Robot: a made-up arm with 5 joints.
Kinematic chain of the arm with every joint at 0, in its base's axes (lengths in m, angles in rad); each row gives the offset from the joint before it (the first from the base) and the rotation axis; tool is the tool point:
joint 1: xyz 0 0 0.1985 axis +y
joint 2: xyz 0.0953 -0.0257 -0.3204 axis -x
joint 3: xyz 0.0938 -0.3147 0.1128 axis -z
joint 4: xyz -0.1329 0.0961 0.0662 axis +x
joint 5: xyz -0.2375 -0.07 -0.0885 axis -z
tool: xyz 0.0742 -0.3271 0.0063
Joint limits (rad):
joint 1: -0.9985..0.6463
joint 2: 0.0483..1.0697
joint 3: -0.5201..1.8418
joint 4: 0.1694..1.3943
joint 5: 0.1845..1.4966
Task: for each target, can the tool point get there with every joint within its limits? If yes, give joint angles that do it. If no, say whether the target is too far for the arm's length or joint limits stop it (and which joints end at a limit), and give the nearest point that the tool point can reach.
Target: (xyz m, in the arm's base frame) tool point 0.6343 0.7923 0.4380
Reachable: no: joint limits stop it (at a limit: joint 1, joint 4, joint 5) | nearest point 0.5166 0.3322 0.3417 | short by 0.485 m
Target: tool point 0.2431 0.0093 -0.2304
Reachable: yes | joints -0.7667 0.2551 1.1664 0.7420 0.5544
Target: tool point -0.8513 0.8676 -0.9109
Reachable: no: too far | nearest point -0.2871 0.2214 -0.3597 | short by 1.020 m
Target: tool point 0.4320 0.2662 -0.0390
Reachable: yes | joints -0.8683 0.4607 1.5702 0.4973 1.2011
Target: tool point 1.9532 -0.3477 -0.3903
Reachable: no: too far | nearest point 0.7400 0.0094 -0.0246 | short by 1.316 m
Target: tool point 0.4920 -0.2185 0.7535
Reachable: no: joint limits stop it (at a limit: joint 1, joint 2, joint 3, joint 4) | nearest point 0.1922 -0.3711 0.5215 | short by 0.409 m
